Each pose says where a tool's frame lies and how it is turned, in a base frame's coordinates. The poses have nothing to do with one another.
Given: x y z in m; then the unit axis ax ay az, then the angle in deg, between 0 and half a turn.
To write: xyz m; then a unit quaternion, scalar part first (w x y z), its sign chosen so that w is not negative. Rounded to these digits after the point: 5 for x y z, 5 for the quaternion.
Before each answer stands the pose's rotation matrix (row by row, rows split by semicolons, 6 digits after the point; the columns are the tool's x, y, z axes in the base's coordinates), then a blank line. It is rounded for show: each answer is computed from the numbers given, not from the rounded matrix.
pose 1, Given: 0.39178 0.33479 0.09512 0.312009 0.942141 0.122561 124.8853
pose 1, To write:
-0.418908 0.361544 0.832948; 0.562617 0.823360 -0.074430; -0.712726 0.437451 -0.548323

0.39178 0.33479 0.09512 0.46264 0.27661 0.83525 0.10866
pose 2, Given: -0.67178 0.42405 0.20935 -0.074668 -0.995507 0.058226 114.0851
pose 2, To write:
-0.400243 0.051510 -0.914960; 0.157824 0.987376 -0.013452; 0.902717 -0.149787 -0.403319

-0.67178 0.42405 0.20935 0.54402 -0.06265 -0.83530 0.04886
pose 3, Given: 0.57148 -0.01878 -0.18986 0.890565 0.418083 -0.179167 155.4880
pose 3, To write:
0.604858 0.785437 -0.131283; 0.636770 -0.576041 -0.512543; -0.478195 0.226419 -0.848566

0.57148 -0.01878 -0.18986 0.21228 0.87027 0.40855 -0.17508
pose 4, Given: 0.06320 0.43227 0.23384 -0.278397 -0.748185 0.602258 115.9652
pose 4, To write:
-0.326387 -0.241978 -0.913739; 0.840954 0.367041 -0.397589; 0.431588 -0.898180 0.083695

0.06320 0.43227 0.23384 0.53018 -0.23605 -0.63438 0.51065
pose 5, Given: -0.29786 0.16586 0.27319 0.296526 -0.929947 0.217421 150.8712
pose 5, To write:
-0.708793 -0.622466 -0.331886; -0.410796 0.746700 -0.523149; 0.573462 -0.234467 -0.784963

-0.29786 0.16586 0.27319 0.25147 0.28700 -0.90006 0.21043
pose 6, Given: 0.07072 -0.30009 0.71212 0.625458 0.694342 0.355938 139.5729
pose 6, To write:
-0.072242 0.534052 0.842360; 0.995689 0.087877 0.029678; -0.058174 0.840872 -0.538098

0.07072 -0.30009 0.71212 0.34552 0.58694 0.65158 0.33402
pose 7, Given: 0.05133 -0.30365 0.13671 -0.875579 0.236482 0.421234 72.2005
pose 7, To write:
0.837974 -0.544834 -0.030917; 0.257307 0.344516 0.902830; -0.481241 -0.764503 0.428885

0.05133 -0.30365 0.13671 0.80799 -0.51589 0.13934 0.24819
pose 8, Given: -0.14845 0.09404 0.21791 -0.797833 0.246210 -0.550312 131.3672
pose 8, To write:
0.396331 0.086749 0.914000; -0.739258 -0.560201 0.373729; 0.544444 -0.823802 -0.157895

-0.14845 0.09404 0.21791 0.41178 -0.72705 0.22437 -0.50149
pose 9, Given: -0.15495 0.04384 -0.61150 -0.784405 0.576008 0.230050 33.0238
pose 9, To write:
0.937848 -0.198369 0.284764; 0.052380 0.892046 0.448899; -0.343070 -0.406083 0.846994

-0.15495 0.04384 -0.61150 0.95876 -0.22294 0.16371 0.06538
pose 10, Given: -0.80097 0.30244 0.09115 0.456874 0.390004 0.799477 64.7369
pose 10, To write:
0.546427 -0.620874 0.562079; 0.825152 0.513965 -0.234447; -0.143327 0.591908 0.793160

-0.80097 0.30244 0.09115 0.84462 0.24459 0.20879 0.42801
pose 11, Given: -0.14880 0.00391 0.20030 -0.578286 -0.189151 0.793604 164.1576
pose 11, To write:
-0.305889 -0.002036 -0.952065; 0.431260 -0.891819 -0.136653; -0.848791 -0.452388 0.273676

-0.14880 0.00391 0.20030 0.13781 -0.57277 -0.18735 0.78603
